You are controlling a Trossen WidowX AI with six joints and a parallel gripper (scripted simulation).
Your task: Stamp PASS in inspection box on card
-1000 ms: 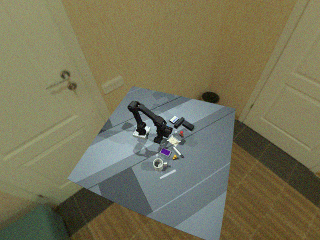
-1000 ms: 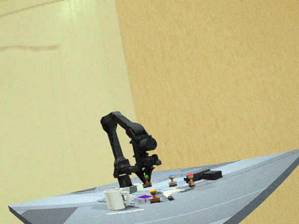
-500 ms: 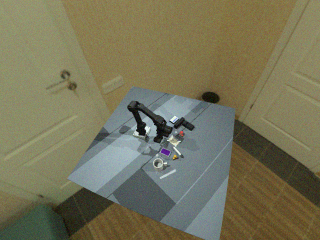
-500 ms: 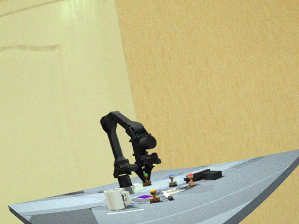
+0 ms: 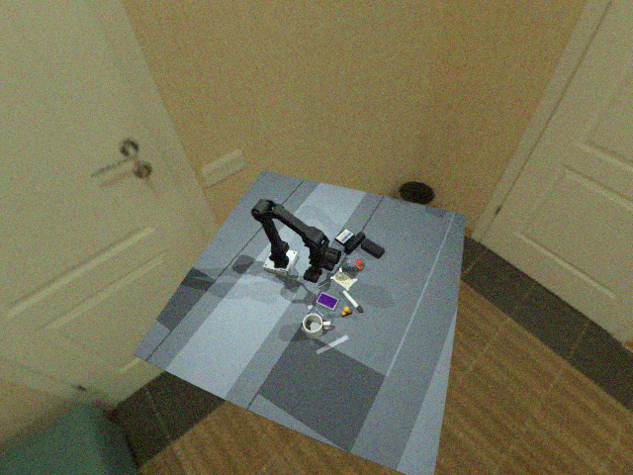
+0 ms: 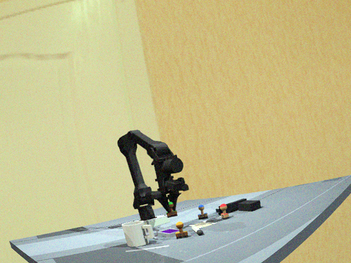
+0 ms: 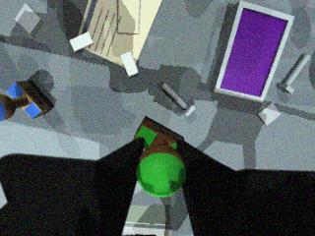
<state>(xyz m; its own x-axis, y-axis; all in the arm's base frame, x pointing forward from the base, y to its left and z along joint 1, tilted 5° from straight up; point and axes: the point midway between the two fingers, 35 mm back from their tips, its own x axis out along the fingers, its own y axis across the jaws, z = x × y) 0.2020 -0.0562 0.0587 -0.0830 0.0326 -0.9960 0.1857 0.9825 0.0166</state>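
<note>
My gripper tip is 60 mm short of the purple ink pad, 110 mm to the left of it and 70 mm above it. Round my gripper tip: white card: 120 mm ahead, 30 mm to the left, 80 mm below; then blue-knobbed stamp: 40 mm ahead, 150 mm to the left, 60 mm below; then green-knobbed stamp: right at my gripper tip.
</note>
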